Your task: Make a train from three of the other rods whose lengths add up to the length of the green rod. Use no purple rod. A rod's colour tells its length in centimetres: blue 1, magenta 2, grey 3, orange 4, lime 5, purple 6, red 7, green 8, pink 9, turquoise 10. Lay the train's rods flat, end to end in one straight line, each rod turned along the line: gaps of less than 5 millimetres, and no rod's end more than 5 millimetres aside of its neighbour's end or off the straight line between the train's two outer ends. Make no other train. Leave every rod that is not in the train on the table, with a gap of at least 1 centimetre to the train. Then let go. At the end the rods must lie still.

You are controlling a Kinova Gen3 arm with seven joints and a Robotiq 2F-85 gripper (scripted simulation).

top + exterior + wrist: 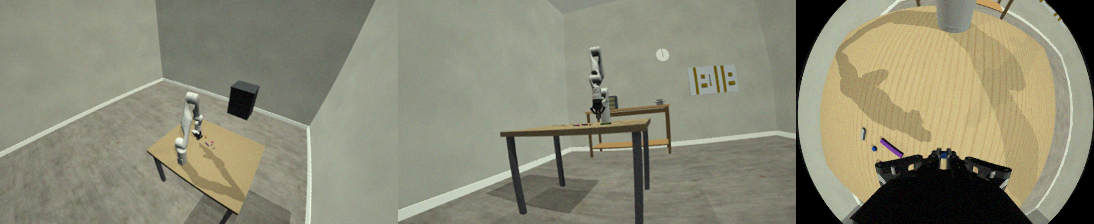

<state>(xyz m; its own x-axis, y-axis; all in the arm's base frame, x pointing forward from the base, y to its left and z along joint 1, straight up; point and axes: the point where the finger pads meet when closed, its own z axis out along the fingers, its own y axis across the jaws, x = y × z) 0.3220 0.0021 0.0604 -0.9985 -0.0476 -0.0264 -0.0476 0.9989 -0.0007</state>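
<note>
Right now the grey rod is 210 mm to the right of my hand and 50 mm below it. Round my hand: green rod: 120 mm ahead, 80 mm to the left, 50 mm below; orange rod: 120 mm ahead, 40 mm to the right, 50 mm below; purple rod: 20 mm ahead, 110 mm to the right, 50 mm below.
</note>
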